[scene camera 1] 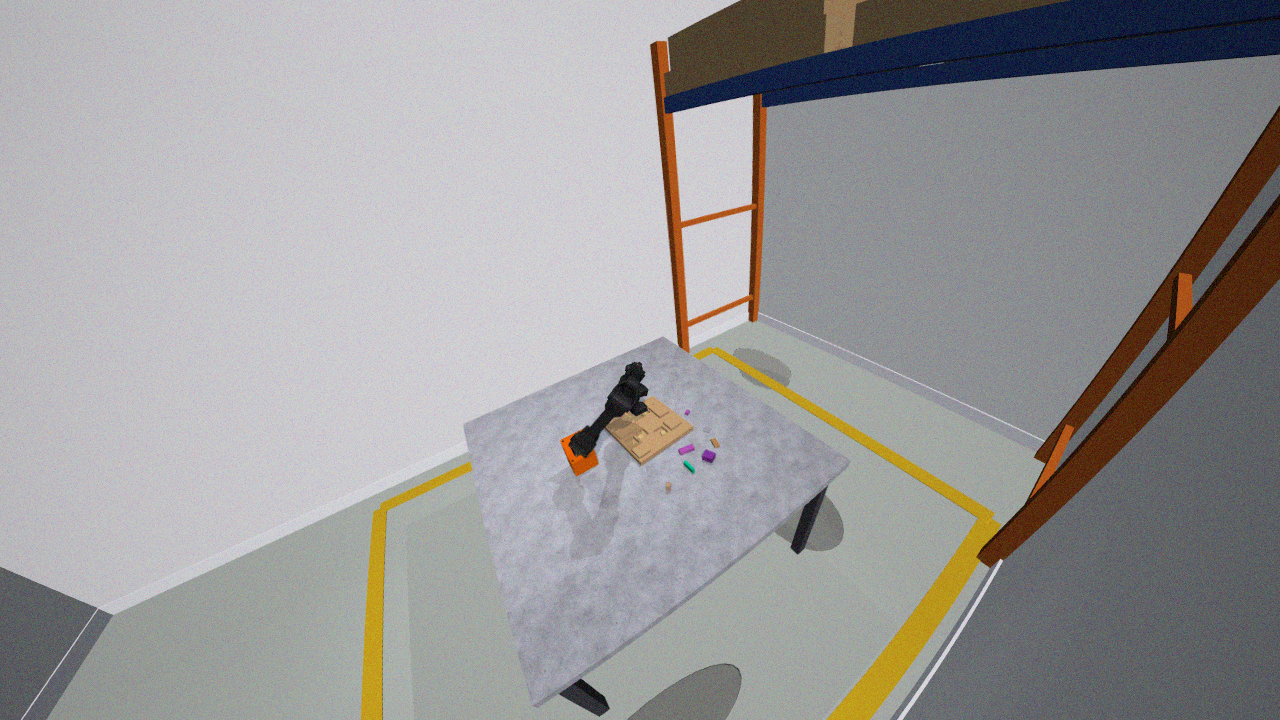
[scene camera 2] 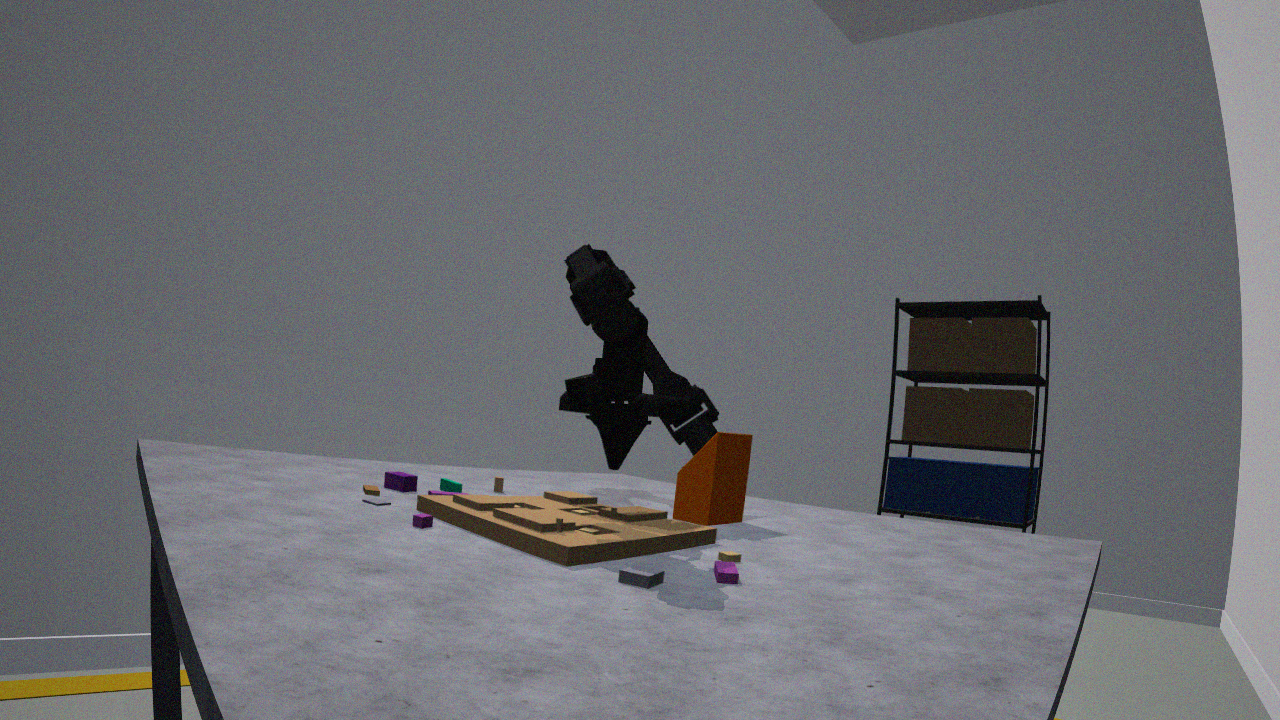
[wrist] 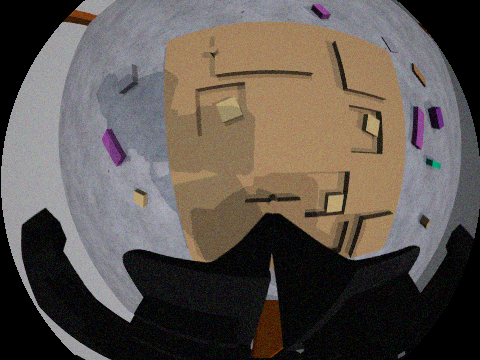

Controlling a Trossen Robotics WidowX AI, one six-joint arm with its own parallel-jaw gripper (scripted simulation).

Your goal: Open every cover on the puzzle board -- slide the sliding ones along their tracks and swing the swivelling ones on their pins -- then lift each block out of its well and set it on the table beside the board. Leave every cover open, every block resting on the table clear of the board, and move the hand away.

Observation:
The gripper (scene camera 2: 613,469) is shut and holds nothing. Further things: a tan puzzle board (scene camera 2: 618,540).
The gripper is seen too in the wrist view (wrist: 271,220). The tan puzzle board shows as well in scene camera 1 (scene camera 1: 650,426) and in the wrist view (wrist: 301,136).

